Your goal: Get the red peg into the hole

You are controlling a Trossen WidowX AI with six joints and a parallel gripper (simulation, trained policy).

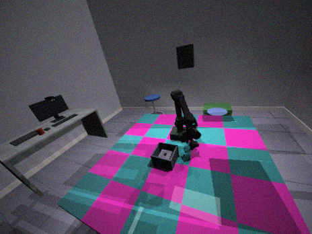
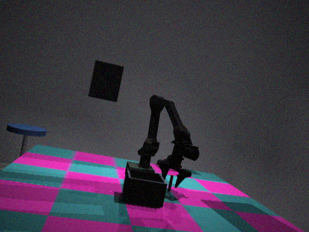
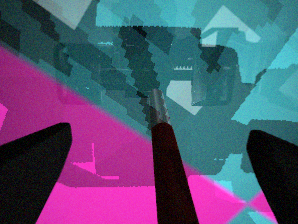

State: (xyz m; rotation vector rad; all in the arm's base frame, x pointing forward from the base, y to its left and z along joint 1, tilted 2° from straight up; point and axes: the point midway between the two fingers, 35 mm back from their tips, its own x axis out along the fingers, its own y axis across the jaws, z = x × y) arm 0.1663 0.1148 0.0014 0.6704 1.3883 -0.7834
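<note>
My gripper tip is now 150 mm short of the plate, 160 mm to the left of it and 10 mm below it. Round my gripper tip: dark box 150 mm ahead, 160 mm to the right, 10 mm below; red peg 10 mm behind, 10 mm to the left.
</note>
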